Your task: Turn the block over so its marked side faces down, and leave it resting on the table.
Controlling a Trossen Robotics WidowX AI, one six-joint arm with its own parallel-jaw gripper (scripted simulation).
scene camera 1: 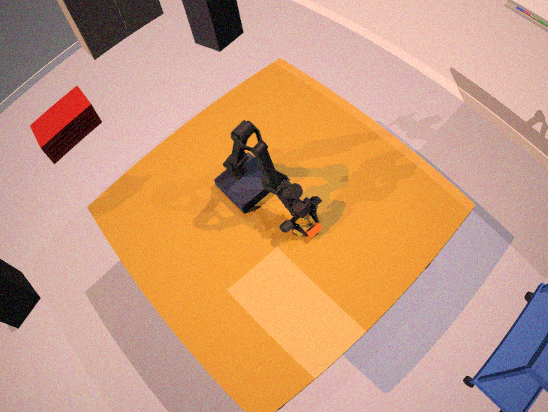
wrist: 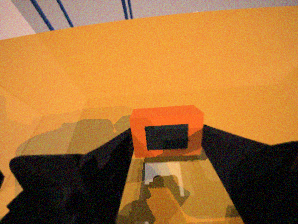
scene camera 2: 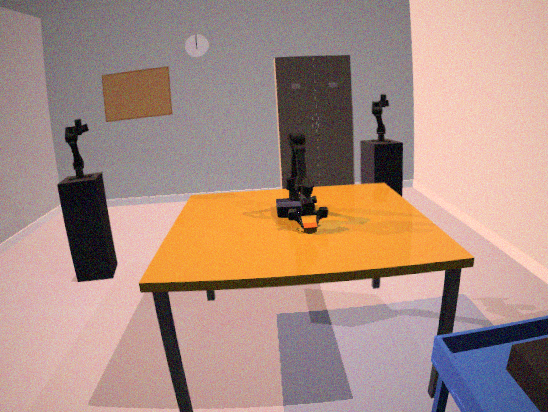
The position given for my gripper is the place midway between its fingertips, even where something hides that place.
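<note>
There's a block (wrist: 176,130) that I can see, and I can see my gripper too, at (wrist: 165,129) and again at (scene camera 1: 313,230).
</note>
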